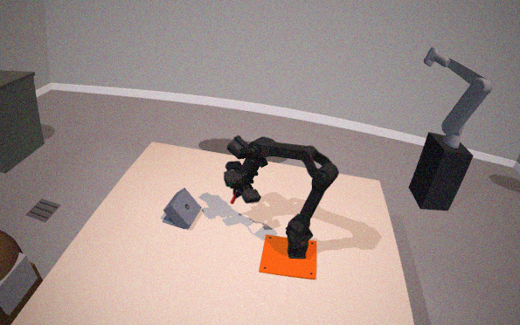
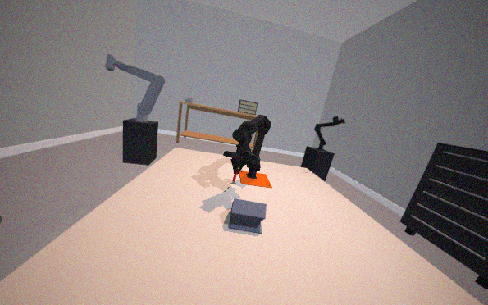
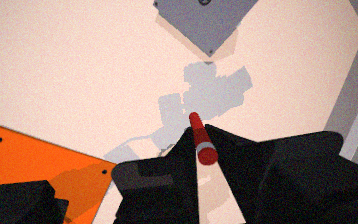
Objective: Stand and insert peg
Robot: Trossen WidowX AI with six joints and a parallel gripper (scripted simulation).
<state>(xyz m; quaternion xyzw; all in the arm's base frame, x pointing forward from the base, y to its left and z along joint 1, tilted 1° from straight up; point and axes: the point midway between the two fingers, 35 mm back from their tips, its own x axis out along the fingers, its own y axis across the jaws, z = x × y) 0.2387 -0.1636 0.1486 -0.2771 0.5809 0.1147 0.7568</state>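
My gripper tip is now 20 cm short of the grey sloped panel, 3 cm to the right of it and 7 cm above it. Round my gripper tip: red peg 1 cm behind, 2 cm above.
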